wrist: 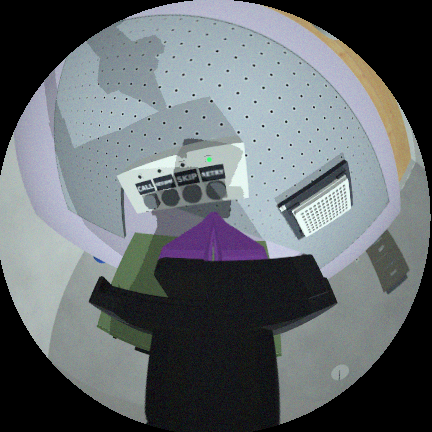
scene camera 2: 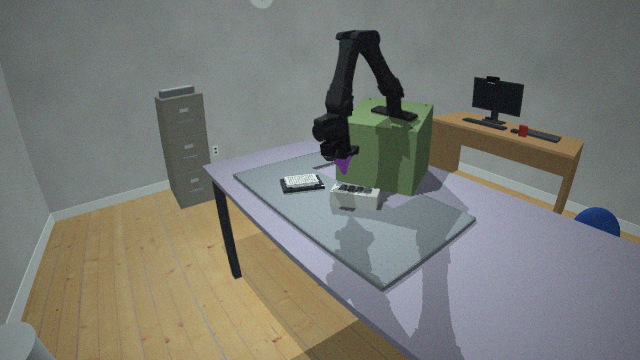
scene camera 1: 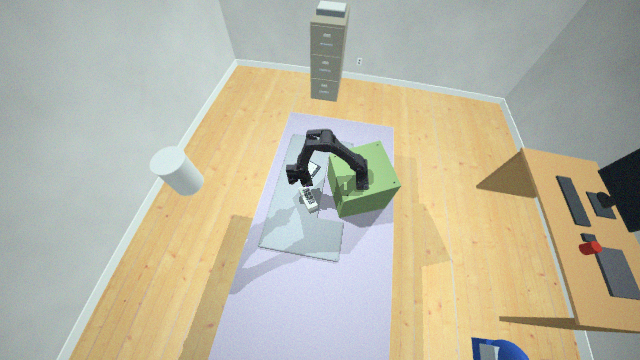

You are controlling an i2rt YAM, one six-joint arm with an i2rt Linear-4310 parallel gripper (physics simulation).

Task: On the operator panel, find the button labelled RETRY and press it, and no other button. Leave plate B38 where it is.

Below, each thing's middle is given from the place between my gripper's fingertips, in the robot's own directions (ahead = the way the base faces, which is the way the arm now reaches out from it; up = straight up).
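Labels:
From my hand, the white operator panel (scene camera 2: pixel 345 197) is 7 cm below and 5 cm to the left. There's a white plate (wrist: pixel 332 200) as well, 21 cm to the right of my hand, 2 cm ahead of it and 8 cm below it, and the black holder (wrist: pixel 328 176) is 21 cm to the right of my hand, 2 cm ahead and 9 cm below.

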